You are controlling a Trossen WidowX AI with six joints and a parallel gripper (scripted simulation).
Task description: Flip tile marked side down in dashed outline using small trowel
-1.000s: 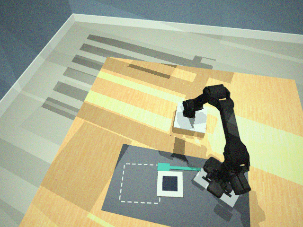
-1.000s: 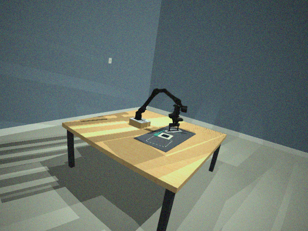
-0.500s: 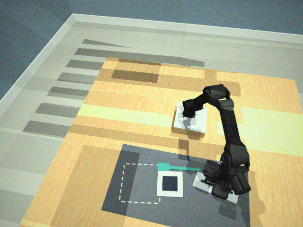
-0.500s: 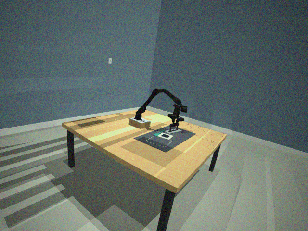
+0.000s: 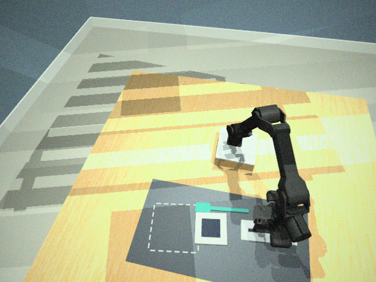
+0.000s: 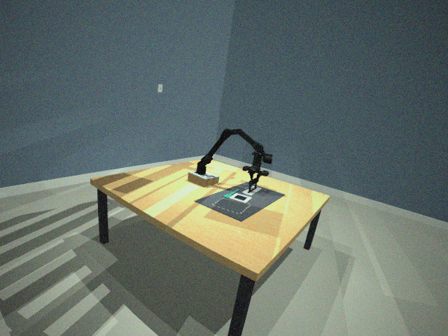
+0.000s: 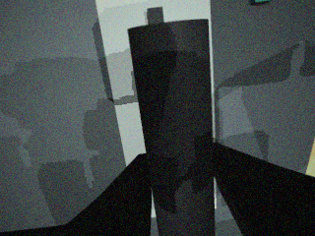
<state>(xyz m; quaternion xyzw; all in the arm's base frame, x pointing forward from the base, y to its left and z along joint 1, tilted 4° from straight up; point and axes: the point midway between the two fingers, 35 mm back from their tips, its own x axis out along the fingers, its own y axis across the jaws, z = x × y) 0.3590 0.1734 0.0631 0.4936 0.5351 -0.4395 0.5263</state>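
My gripper tip is 170 mm to the left of the mat, 80 mm above it and 40 mm short of it. From my gripper tip the other things lie so: tile 210 mm to the right, 60 mm below, 30 mm ahead; teal trowel 210 mm to the right, 60 mm below, 50 mm behind.
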